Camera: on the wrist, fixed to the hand. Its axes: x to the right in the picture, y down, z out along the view.
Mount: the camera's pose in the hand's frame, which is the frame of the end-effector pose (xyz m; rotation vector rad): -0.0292 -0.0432 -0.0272 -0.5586 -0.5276 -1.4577
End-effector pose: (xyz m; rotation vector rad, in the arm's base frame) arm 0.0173 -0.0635 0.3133 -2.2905 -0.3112 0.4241
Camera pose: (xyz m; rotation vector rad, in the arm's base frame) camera -0.0026 -0.0623 0.3686 -1.7218 -2.3374 0.1281
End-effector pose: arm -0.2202 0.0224 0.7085 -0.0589 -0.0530 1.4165
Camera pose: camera -0.1801 -0.0133 0.6845 -0.0790 -0.7675 -0.1035
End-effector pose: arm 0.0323 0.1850 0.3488 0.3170 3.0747 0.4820
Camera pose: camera 0.0512 0.1307 0.3610 -1.3777 1.7875 0.8274
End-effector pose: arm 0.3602 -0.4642 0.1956 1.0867 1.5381 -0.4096
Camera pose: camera 0.3071 -0.4776 0.2171 -0.6974 1.5553 -1.0318
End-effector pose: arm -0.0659 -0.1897 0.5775 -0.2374 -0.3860 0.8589
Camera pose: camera -0.0419 -0.2409 0.5614 -0.1720 -1.0964 -0.6722
